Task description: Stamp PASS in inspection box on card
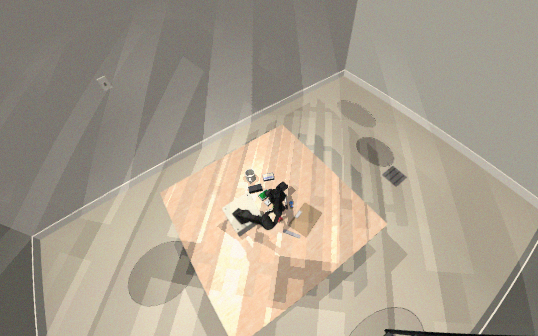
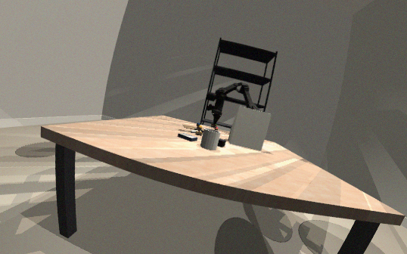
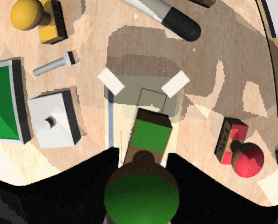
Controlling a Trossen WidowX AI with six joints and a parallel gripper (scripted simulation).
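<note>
Right now my gripper tip is 2 cm past the inspection card, 1 cm to the right of it and 9 cm above it. Round my gripper tip: green-knobbed PASS stamp right at my gripper tip; red stamp 3 cm behind, 8 cm to the right, 7 cm below; grey block 9 cm to the left, 7 cm below.
</note>
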